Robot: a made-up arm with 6 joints. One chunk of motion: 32 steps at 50 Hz.
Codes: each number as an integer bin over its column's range. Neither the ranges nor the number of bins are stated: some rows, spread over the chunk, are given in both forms.
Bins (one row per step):
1: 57 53 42 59 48 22
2: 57 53 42 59 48 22
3: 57 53 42 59 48 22
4: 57 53 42 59 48 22
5: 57 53 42 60 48 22
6: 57 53 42 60 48 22
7: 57 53 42 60 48 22
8: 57 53 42 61 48 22
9: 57 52 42 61 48 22
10: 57 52 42 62 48 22
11: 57 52 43 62 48 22
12: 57 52 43 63 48 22
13: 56 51 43 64 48 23
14: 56 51 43 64 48 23
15: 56 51 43 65 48 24
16: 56 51 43 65 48 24
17: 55 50 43 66 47 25
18: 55 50 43 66 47 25
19: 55 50 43 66 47 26
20: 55 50 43 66 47 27
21: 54 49 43 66 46 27
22: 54 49 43 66 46 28
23: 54 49 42 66 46 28
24: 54 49 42 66 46 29
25: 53 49 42 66 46 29
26: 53 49 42 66 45 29
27: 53 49 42 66 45 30
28: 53 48 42 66 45 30
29: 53 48 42 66 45 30
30: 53 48 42 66 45 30
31: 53 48 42 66 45 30
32: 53 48 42 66 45 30
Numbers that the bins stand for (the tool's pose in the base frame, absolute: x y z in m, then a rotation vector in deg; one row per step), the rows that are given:
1: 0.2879 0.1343 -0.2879 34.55 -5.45 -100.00
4: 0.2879 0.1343 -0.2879 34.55 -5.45 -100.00
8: 0.2879 0.1343 -0.2879 41.82 -5.45 -100.00
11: 0.2879 0.0960 -0.2495 45.45 -5.45 -100.00
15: 0.2495 0.0576 -0.2495 56.36 -5.45 -92.73
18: 0.2111 0.0192 -0.2495 60.00 -9.09 -89.09
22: 0.1727 -0.0192 -0.2495 60.00 -12.73 -78.18
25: 0.1343 -0.0192 -0.2879 60.00 -12.73 -74.55
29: 0.1343 -0.0576 -0.2879 60.00 -16.36 -70.91
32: 0.1343 -0.0576 -0.2879 60.00 -16.36 -70.91
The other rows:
2: 0.2879 0.1343 -0.2879 34.55 -5.45 -100.00
3: 0.2879 0.1343 -0.2879 34.55 -5.45 -100.00
5: 0.2879 0.1343 -0.2879 38.18 -5.45 -100.00
6: 0.2879 0.1343 -0.2879 38.18 -5.45 -100.00
7: 0.2879 0.1343 -0.2879 38.18 -5.45 -100.00
9: 0.2879 0.0960 -0.2879 41.82 -5.45 -100.00
10: 0.2879 0.0960 -0.2879 45.45 -5.45 -100.00
12: 0.2879 0.0960 -0.2495 49.09 -5.45 -100.00
13: 0.2495 0.0576 -0.2495 52.73 -5.45 -96.36
14: 0.2495 0.0576 -0.2495 52.73 -5.45 -96.36
16: 0.2495 0.0576 -0.2495 56.36 -5.45 -92.73
17: 0.2111 0.0192 -0.2495 60.00 -9.09 -89.09
19: 0.2111 0.0192 -0.2495 60.00 -9.09 -85.45
20: 0.2111 0.0192 -0.2495 60.00 -9.09 -81.82
21: 0.1727 -0.0192 -0.2495 60.00 -12.73 -81.82
23: 0.1727 -0.0192 -0.2879 60.00 -12.73 -78.18
24: 0.1727 -0.0192 -0.2879 60.00 -12.73 -74.55
26: 0.1343 -0.0192 -0.2879 60.00 -16.36 -74.55
27: 0.1343 -0.0192 -0.2879 60.00 -16.36 -70.91
28: 0.1343 -0.0576 -0.2879 60.00 -16.36 -70.91
30: 0.1343 -0.0576 -0.2879 60.00 -16.36 -70.91
31: 0.1343 -0.0576 -0.2879 60.00 -16.36 -70.91

